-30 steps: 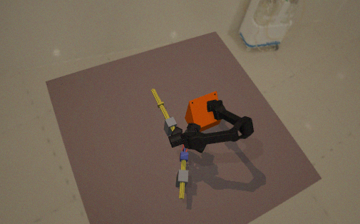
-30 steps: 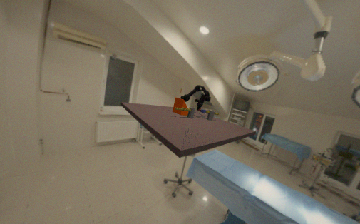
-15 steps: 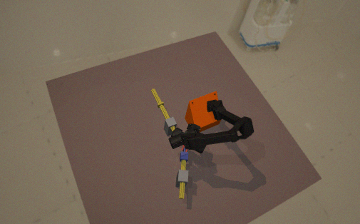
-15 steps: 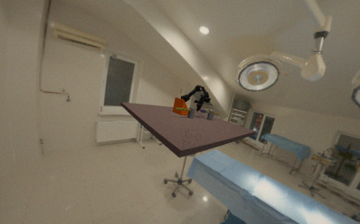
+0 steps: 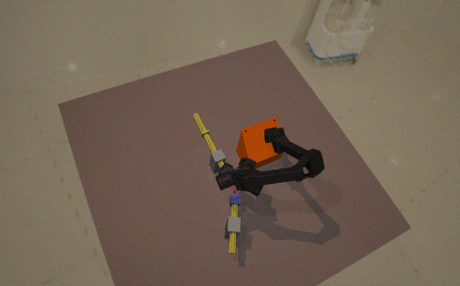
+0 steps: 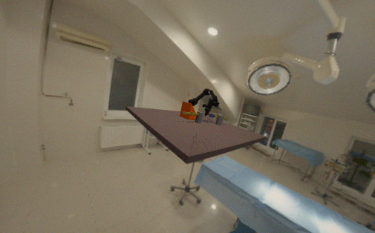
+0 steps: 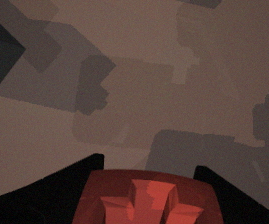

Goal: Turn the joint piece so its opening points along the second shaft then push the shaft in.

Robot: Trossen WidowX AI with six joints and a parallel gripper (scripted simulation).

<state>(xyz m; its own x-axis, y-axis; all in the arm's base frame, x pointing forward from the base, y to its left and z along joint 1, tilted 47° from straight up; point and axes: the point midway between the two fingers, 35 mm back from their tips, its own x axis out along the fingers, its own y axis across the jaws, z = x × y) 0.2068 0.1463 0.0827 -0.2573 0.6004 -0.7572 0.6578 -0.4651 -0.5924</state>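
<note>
The red square joint piece lies 30 mm above my gripper tip, 20 mm to the left of it and 20 mm ahead of it.
</note>
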